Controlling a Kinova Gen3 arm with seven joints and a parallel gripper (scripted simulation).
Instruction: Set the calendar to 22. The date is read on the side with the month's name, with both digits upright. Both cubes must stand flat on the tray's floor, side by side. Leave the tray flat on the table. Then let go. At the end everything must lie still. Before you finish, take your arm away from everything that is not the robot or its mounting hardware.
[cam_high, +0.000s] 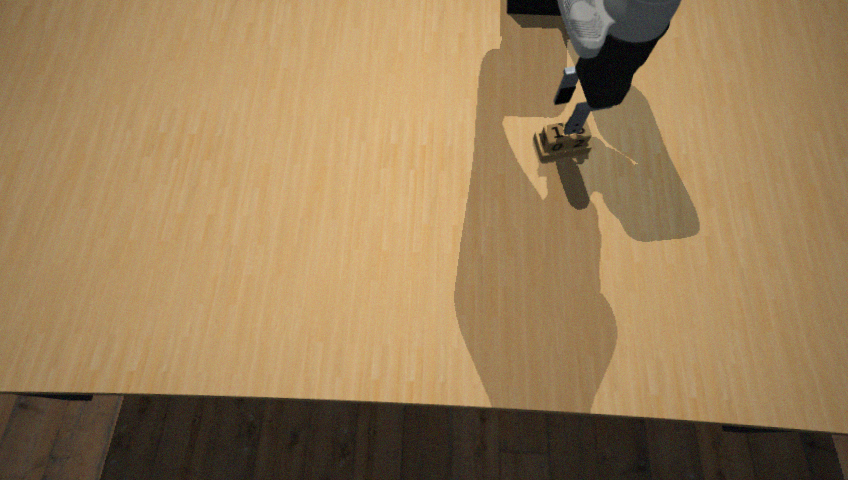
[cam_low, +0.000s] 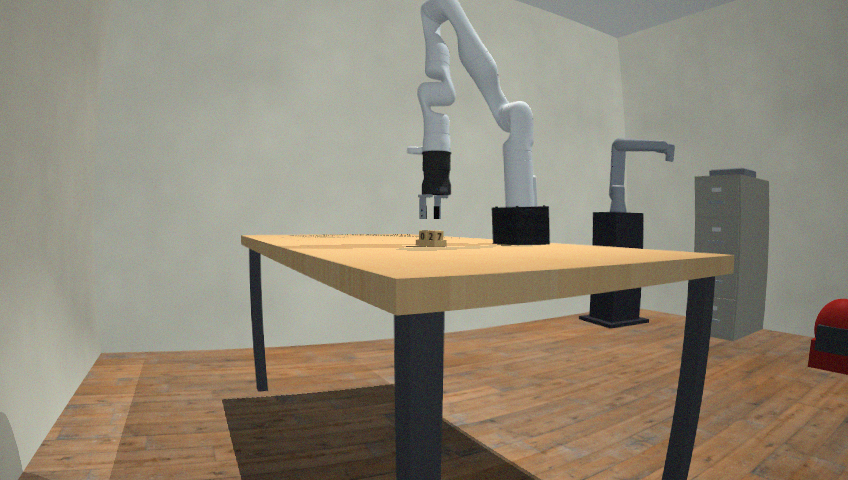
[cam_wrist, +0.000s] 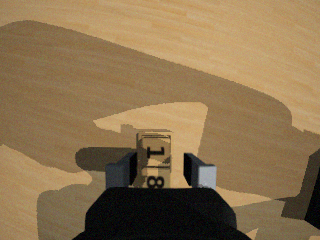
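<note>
The wooden number cube is 60 mm below my hand, 30 mm to the left of it and 10 mm behind it. Also, from my hand: wooden calendar tray (80 mm below, 10 mm to the left).
</note>
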